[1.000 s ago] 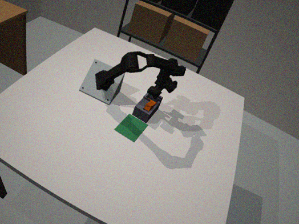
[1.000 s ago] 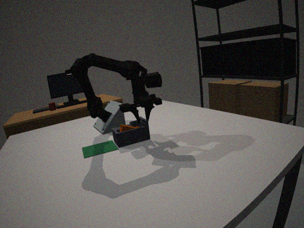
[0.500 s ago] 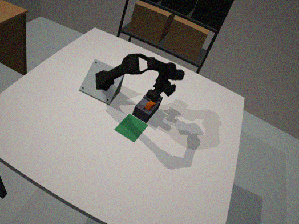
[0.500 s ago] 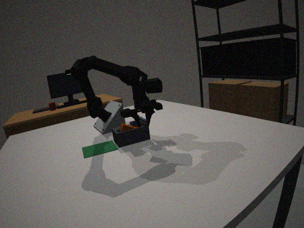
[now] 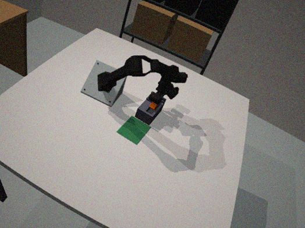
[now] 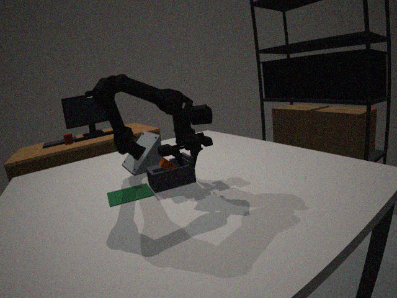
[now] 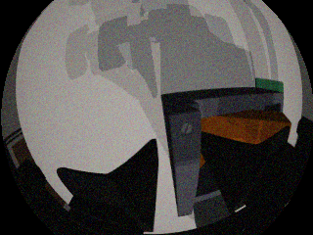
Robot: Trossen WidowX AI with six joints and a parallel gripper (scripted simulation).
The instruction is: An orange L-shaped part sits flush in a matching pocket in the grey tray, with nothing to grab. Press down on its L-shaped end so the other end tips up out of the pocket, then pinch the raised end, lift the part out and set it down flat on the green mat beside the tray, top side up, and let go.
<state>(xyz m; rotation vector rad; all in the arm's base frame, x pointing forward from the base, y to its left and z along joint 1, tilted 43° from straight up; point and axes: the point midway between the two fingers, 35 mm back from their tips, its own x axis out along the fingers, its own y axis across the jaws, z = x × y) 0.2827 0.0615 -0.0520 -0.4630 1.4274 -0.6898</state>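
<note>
My gripper tip is now 40 mm to the left of the orange L-shaped part and 20 mm past it. The rest, counted from my gripper tip: green mat: 220 mm to the right, 50 mm below, 40 mm behind.
</note>
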